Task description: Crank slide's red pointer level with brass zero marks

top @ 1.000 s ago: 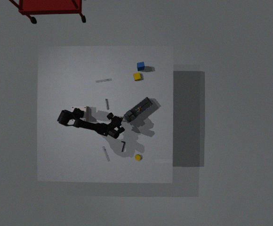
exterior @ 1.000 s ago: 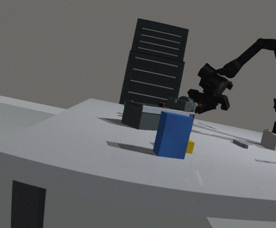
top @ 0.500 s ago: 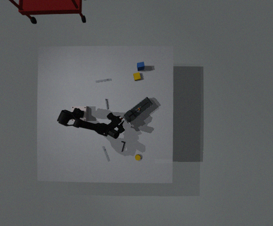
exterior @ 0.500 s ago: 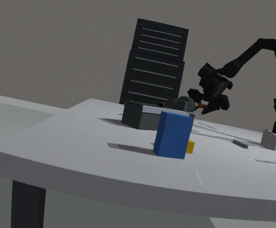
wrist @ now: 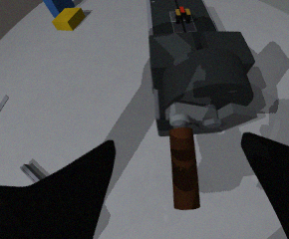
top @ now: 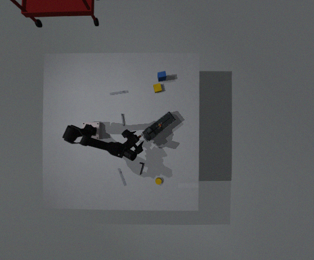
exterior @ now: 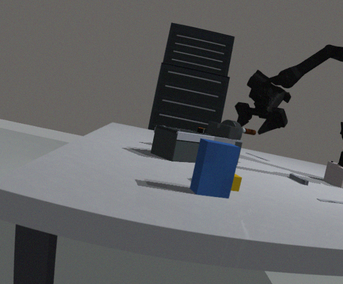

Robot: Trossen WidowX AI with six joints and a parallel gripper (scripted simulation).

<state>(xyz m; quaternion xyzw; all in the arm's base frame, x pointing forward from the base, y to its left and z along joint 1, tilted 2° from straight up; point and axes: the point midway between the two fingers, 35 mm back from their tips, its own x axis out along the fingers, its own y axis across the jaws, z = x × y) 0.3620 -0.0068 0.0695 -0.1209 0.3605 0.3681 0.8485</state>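
Right now the brown crank handle is 10 mm behind my gripper tip and 10 mm to the right of it. From my gripper tip the other things lie so: red pointer (140 mm ahead, 100 mm to the left, 20 mm below); then black hex key (40 mm ahead, 240 mm to the right, 100 mm below); then yellow block (80 mm ahead, 400 mm to the left, 90 mm below).
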